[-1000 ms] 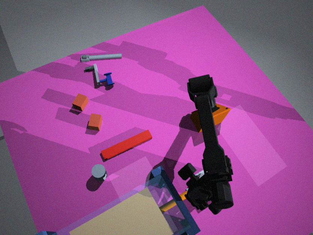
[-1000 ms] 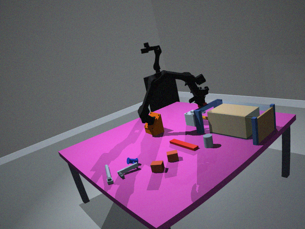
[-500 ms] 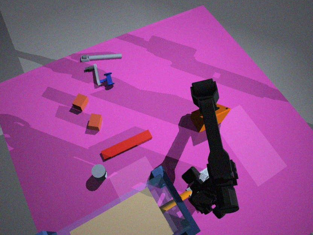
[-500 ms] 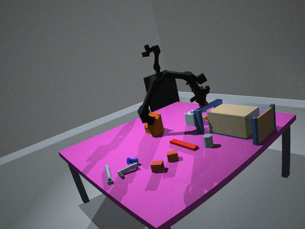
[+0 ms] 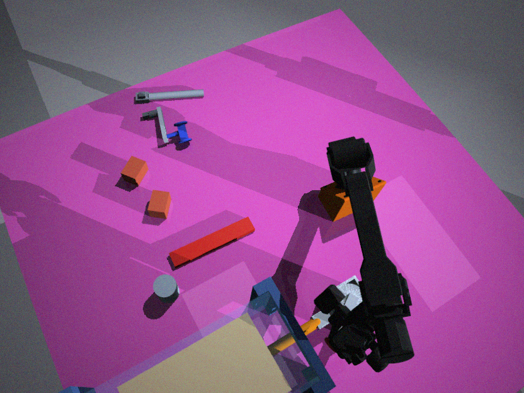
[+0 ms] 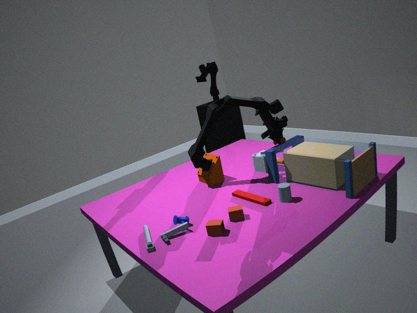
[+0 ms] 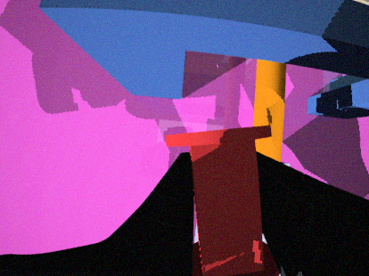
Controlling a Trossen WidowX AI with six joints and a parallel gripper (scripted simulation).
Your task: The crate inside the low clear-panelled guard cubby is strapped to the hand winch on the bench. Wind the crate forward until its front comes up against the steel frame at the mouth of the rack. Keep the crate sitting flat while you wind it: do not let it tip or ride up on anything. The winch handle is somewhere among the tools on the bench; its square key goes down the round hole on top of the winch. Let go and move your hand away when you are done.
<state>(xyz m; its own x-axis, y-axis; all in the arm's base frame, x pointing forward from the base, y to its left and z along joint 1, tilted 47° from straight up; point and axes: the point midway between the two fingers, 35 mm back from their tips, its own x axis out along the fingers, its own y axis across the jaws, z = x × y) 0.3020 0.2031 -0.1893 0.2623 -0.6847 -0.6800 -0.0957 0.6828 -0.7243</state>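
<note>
The winch handle lies 50 mm behind my gripper tip, 20 mm to the right of it and 30 mm below it. Also, from my gripper tip: red knob 20 mm behind; then blue steel frame 50 mm ahead, 60 mm to the right, 30 mm below; then grey winch 120 mm behind, 50 mm to the right, 100 mm below.
</note>
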